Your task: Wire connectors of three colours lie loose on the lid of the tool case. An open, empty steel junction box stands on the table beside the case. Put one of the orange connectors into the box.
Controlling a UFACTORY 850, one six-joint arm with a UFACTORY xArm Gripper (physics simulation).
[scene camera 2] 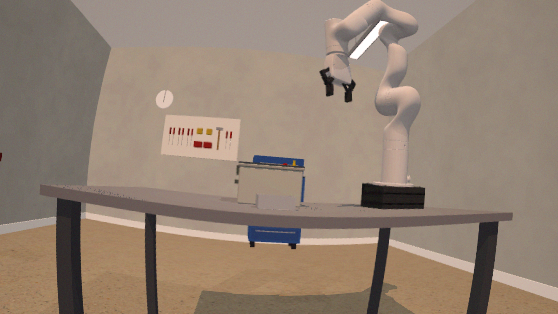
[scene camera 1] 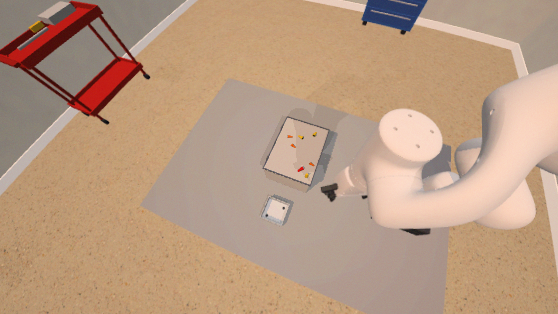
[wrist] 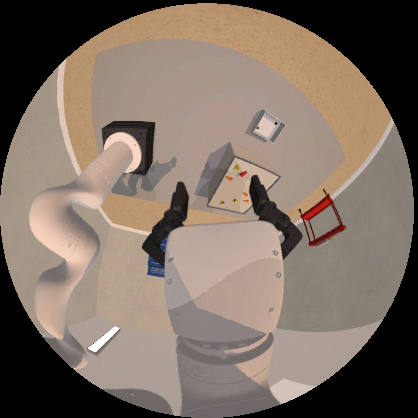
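The tool case [scene camera 1: 300,155] [scene camera 2: 270,185] [wrist: 225,192] stands on the table with loose connectors on its lid. Orange connectors [scene camera 1: 293,146] [wrist: 229,178] lie apart from each other, two toward one end and one near the opposite end. A red connector [scene camera 1: 301,169] [wrist: 243,174] and yellow connectors [scene camera 1: 314,134] [wrist: 222,203] lie there too. The steel junction box [scene camera 1: 276,210] [scene camera 2: 276,201] [wrist: 267,126] stands beside the case, open and empty. My gripper [scene camera 2: 338,98] [wrist: 217,184] is open and empty, high above the table; in scene camera 1 the arm partly hides it.
The grey table [scene camera 1: 200,165] [scene camera 2: 150,200] [wrist: 165,75] carries the arm's black base [scene camera 2: 393,195] [wrist: 146,145]. A red cart [scene camera 1: 107,87] [wrist: 317,207] and a blue drawer cabinet [scene camera 1: 392,15] [scene camera 2: 274,235] stand on the floor away from the table. A tool board [scene camera 2: 175,145] hangs on the wall.
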